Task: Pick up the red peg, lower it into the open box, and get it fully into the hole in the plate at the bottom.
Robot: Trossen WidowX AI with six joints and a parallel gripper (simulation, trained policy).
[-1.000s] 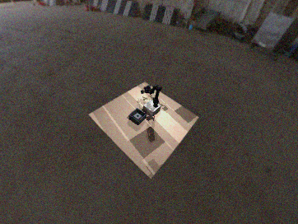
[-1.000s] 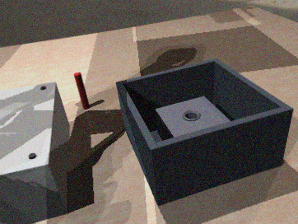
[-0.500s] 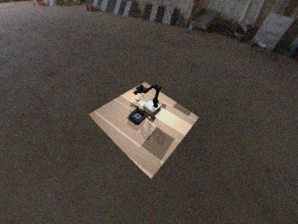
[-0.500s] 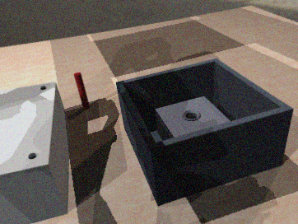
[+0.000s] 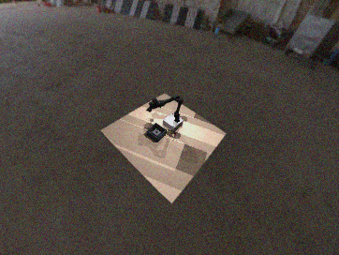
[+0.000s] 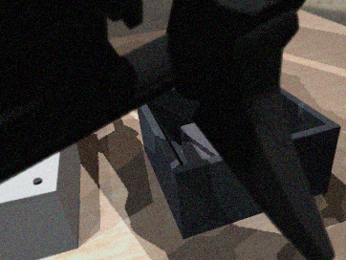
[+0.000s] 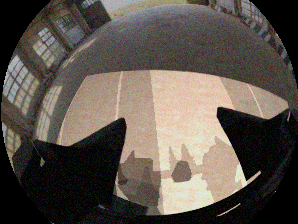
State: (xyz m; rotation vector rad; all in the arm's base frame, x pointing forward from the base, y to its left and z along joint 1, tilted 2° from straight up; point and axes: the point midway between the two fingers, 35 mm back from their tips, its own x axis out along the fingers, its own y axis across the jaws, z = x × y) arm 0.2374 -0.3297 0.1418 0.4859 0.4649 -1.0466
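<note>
My gripper tip is 490 mm to the right of the red peg, 160 mm above it and 90 mm past it. Round my gripper tip: dark box (310 mm to the left, 180 mm below, 90 mm ahead); grey plate (310 mm to the left, 160 mm below, 90 mm ahead).
</note>
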